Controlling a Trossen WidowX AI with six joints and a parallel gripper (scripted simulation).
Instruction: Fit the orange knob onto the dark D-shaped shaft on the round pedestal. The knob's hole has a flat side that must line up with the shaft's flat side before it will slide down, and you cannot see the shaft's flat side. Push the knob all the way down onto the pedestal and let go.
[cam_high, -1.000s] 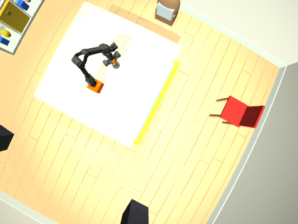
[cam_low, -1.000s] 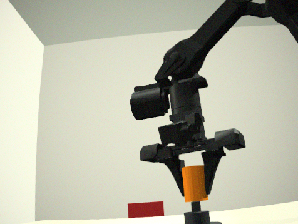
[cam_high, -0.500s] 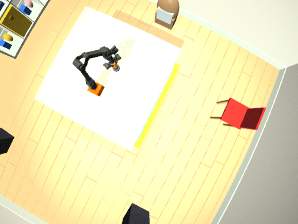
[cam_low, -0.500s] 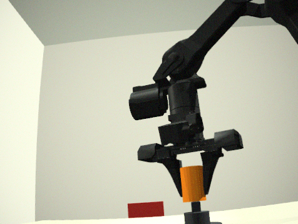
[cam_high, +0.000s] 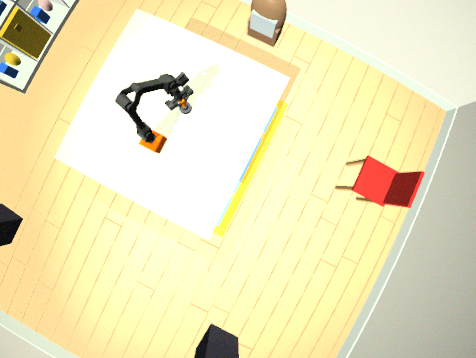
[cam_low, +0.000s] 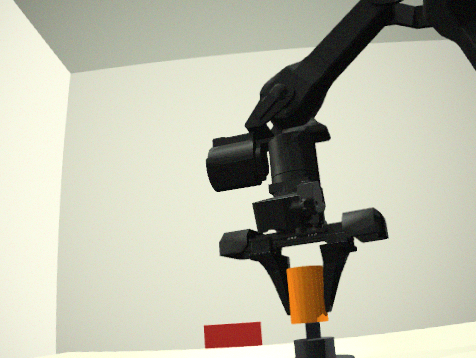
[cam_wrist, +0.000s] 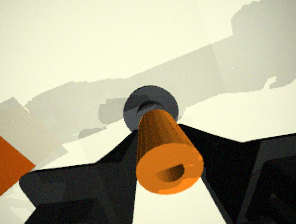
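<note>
My gripper tip is now 20 mm below the orange knob. Also, from my gripper tip: dark shaft: 40 mm below.
</note>
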